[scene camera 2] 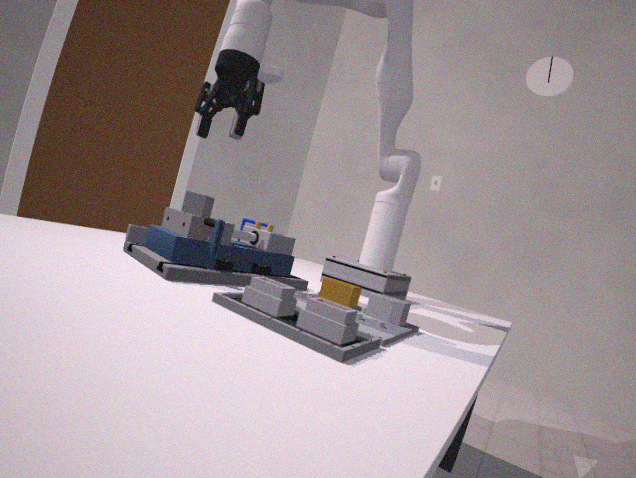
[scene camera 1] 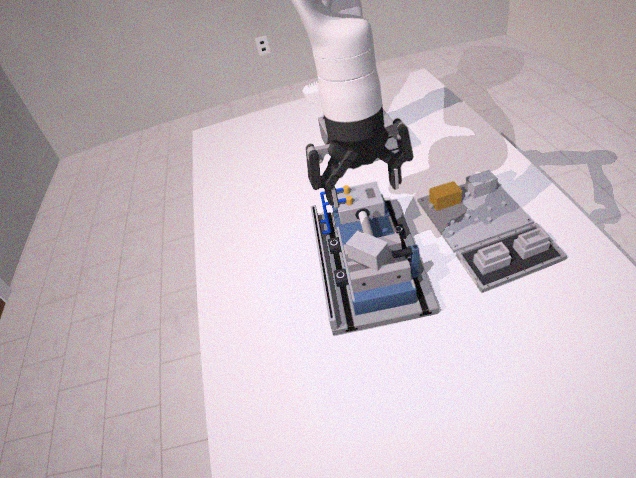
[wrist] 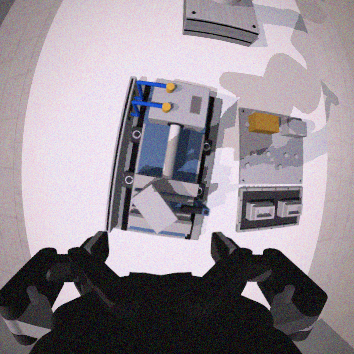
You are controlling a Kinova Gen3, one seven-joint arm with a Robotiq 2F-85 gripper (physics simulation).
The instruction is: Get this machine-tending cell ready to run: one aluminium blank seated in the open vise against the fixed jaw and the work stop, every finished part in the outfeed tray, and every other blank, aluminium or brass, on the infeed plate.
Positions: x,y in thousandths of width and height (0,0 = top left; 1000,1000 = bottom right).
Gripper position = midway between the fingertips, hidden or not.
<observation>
The gripper shows in scene camera 2 (342,288), in scene camera 1 (575,409) and in the wrist view (451,688).
</observation>
